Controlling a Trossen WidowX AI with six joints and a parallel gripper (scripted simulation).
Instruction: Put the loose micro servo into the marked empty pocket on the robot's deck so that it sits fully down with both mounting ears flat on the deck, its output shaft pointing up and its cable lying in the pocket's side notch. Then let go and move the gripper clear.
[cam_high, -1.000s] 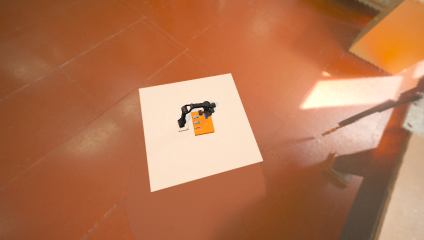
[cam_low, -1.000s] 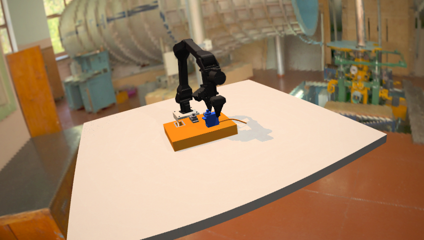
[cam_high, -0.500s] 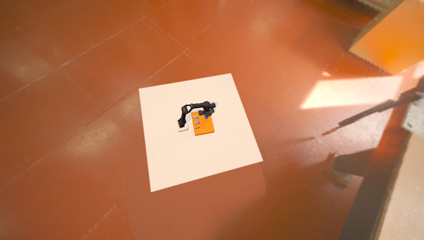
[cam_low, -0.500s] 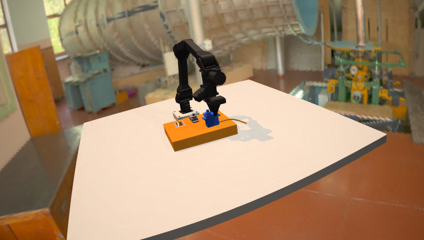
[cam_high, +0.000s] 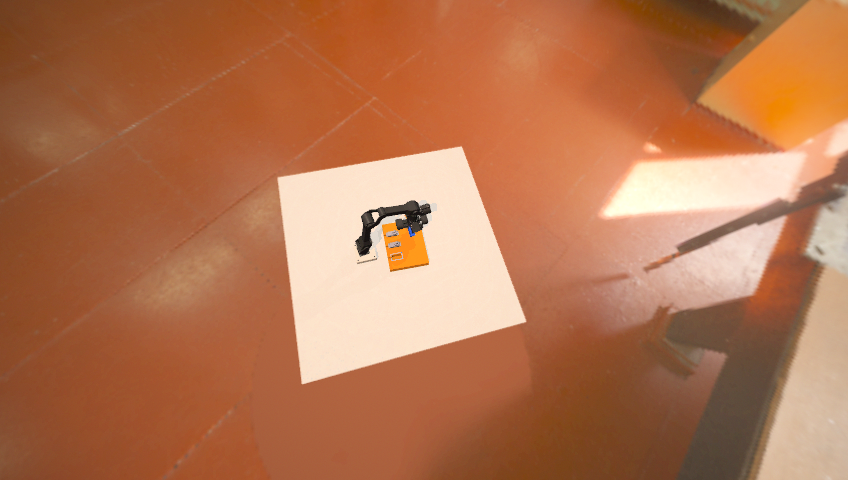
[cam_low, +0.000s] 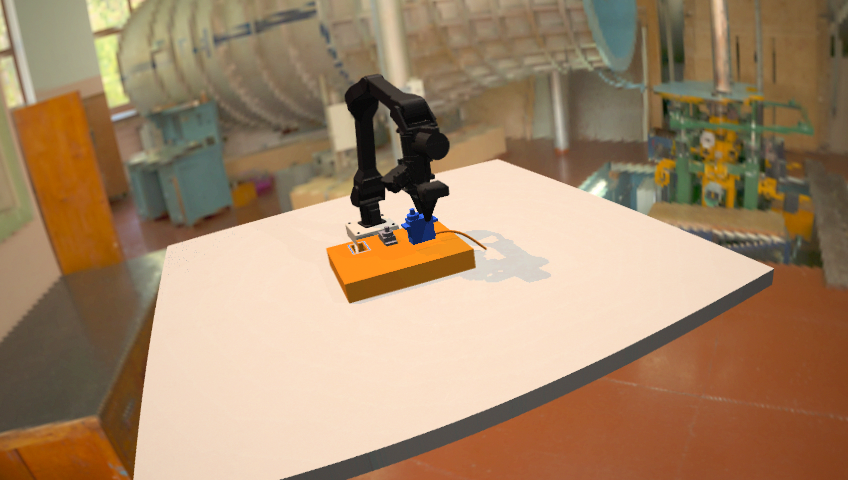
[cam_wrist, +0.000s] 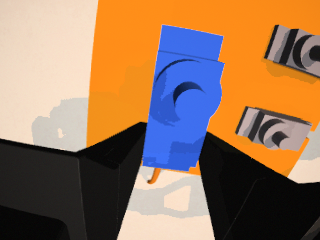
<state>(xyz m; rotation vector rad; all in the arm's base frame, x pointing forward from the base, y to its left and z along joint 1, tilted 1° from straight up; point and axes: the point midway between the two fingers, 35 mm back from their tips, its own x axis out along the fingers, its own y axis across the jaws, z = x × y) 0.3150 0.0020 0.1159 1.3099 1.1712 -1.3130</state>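
Now: gripper tip 90 mm above the orange deck, 70 mm to the left of it and 20 mm past it.
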